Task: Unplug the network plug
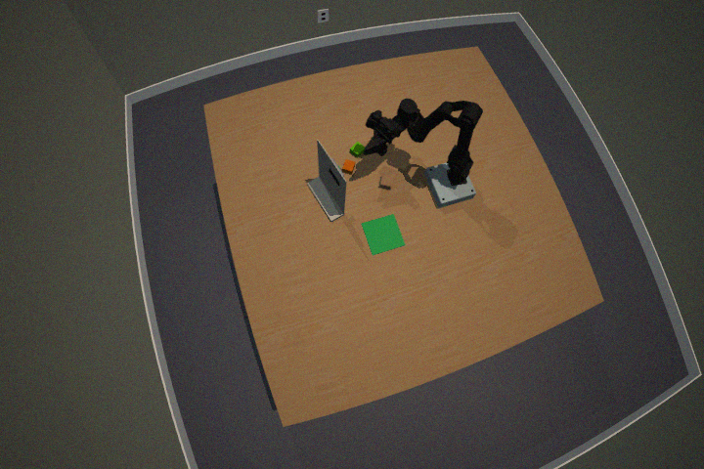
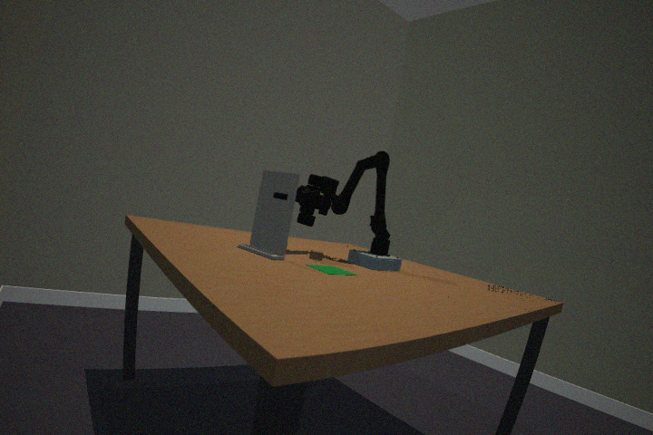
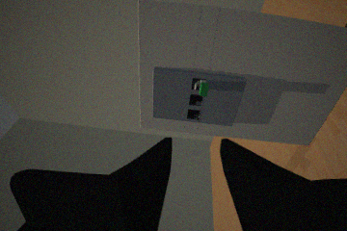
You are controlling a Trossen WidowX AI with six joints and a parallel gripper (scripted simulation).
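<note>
My gripper tip is now 100 mm short of the network plug, 40 mm to the right of it and 10 mm above it. Also, from my gripper tip: grey upright panel: 120 mm ahead, 60 mm to the left, 80 mm below; brown block: 90 mm behind, 30 mm to the left, 190 mm below; orange block: 30 mm ahead, 50 mm to the right, 190 mm below.
</note>
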